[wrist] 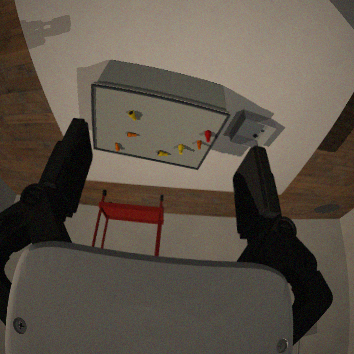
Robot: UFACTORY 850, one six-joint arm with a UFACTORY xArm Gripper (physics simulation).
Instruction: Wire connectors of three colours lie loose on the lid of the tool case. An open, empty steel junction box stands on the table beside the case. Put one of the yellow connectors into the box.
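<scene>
The tool case is at the upper centre, its pale lid facing me. Three yellow connectors lie apart on it: one at the upper left, one and one towards the lower edge. The grey steel junction box stands on the table to the right of the case, with dark spots inside. My gripper is wide open and empty, at a distance above the case; its right fingertip shows just below the box in the view.
Orange connectors and a red connector also lie on the lid. The pale table surrounds the case. A red rack stands beyond the table's edge, over the floor. Wooden floor shows at the left.
</scene>
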